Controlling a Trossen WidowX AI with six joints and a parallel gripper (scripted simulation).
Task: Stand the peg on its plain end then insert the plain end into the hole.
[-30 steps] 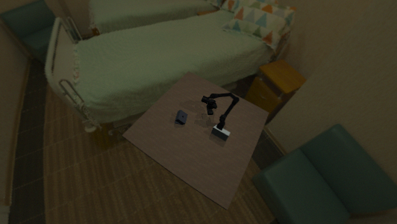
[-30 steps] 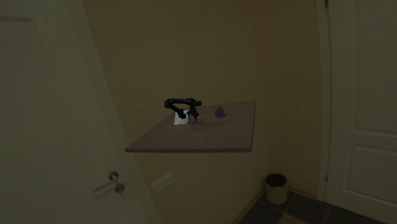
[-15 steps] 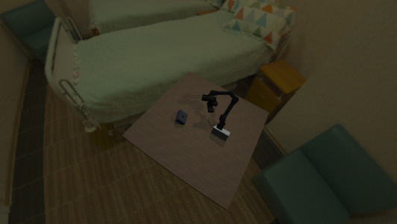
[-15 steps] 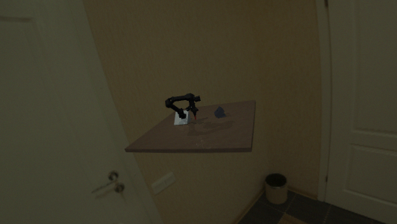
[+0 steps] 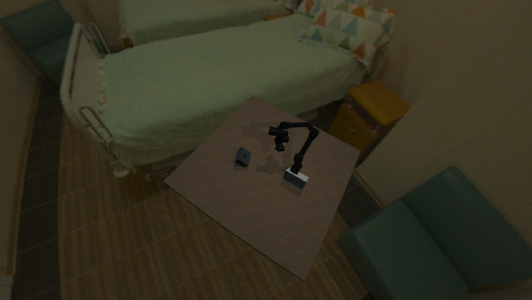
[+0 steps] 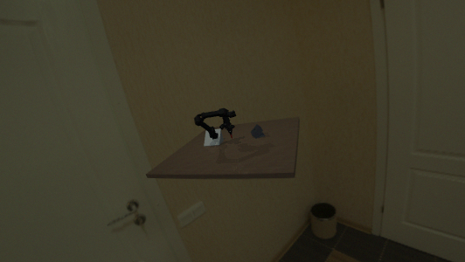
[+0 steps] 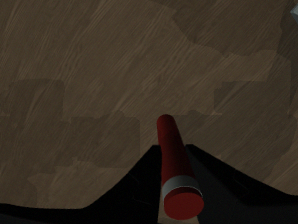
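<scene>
My gripper tip is now 210 mm short of the dark blue sloped panel, 210 mm to the right of it and 70 mm above it. From my gripper tip the other things lie so: red peg: 20 mm above.
</scene>
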